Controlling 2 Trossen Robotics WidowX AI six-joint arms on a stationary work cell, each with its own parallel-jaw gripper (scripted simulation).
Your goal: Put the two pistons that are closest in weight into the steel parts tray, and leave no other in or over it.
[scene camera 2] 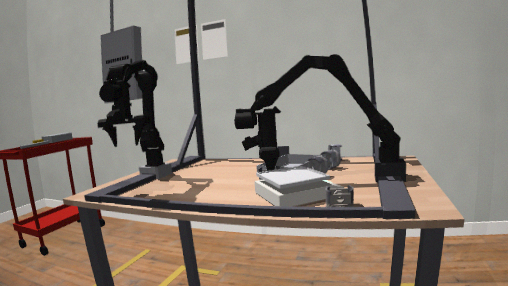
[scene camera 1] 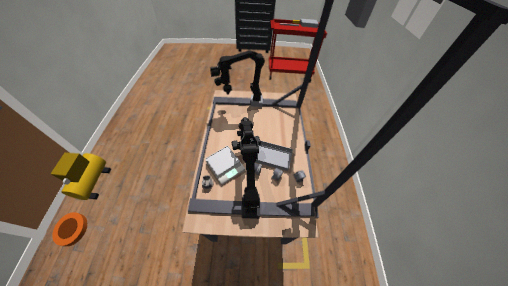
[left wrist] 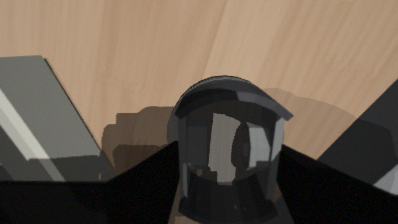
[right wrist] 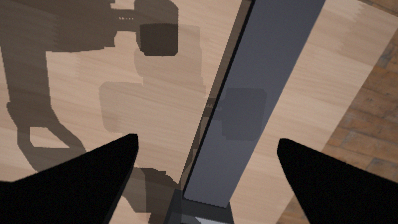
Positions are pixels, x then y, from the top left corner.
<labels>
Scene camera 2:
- my left gripper: 270,174
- my right gripper: 126,146
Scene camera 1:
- steel parts tray: 272,155
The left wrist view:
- my left gripper: 226,149
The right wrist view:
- my right gripper: 208,143
</labels>
